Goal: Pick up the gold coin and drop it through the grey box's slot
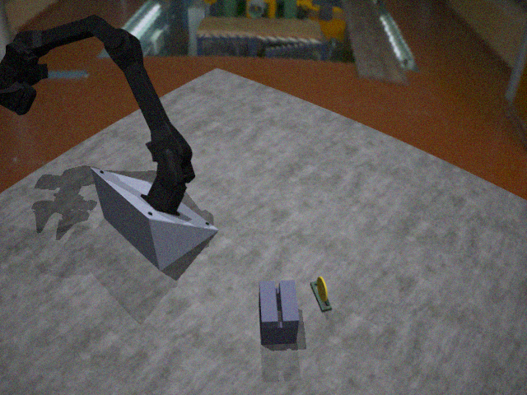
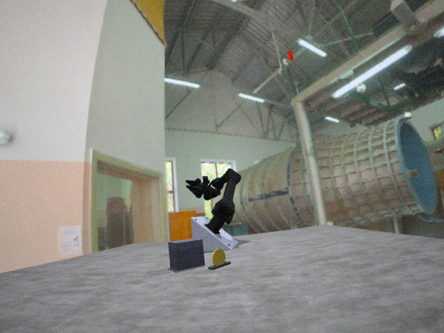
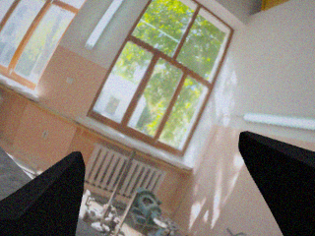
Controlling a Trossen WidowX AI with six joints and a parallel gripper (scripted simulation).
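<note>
Right now my gripper tip is 60 cm short of the gold coin, 37 cm to the right of it and 33 cm above it.
</note>
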